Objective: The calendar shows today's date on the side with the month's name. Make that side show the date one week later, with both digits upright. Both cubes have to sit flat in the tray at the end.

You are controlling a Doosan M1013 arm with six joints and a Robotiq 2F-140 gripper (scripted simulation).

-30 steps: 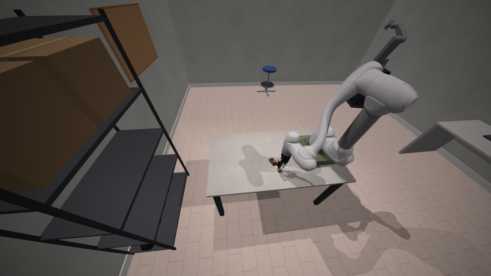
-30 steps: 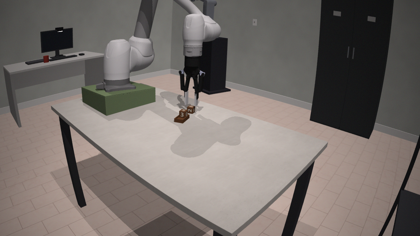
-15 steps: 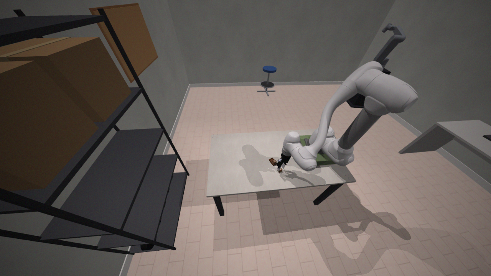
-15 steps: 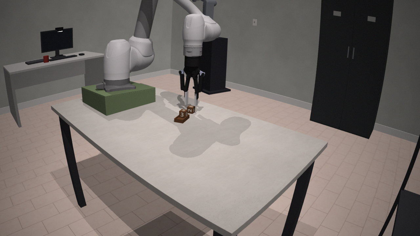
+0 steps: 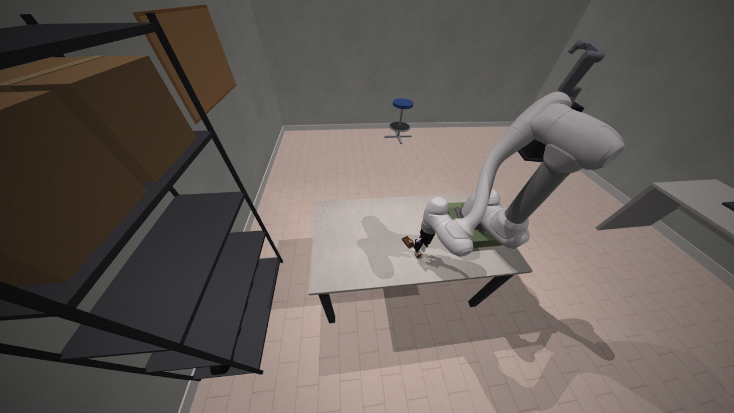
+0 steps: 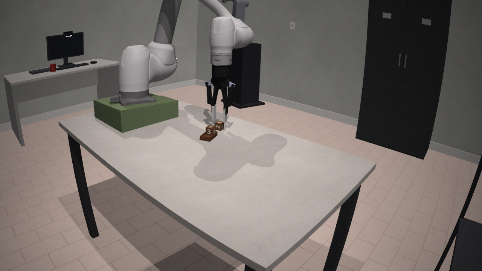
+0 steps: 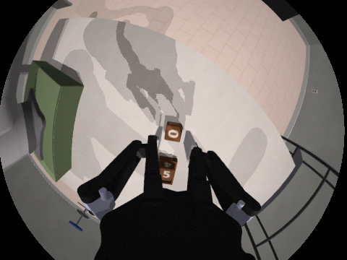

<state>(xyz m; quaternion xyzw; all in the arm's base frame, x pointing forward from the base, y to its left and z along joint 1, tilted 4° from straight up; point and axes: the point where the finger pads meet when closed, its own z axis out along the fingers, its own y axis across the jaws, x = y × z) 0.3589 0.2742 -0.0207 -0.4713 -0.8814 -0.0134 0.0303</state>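
Now: hand 80 mm to the left of the brown cube, 50 mm short of it and 40 mm above it. From my hand the other things lie so: brown tray 90 mm to the right, 60 mm below, 60 mm ahead.
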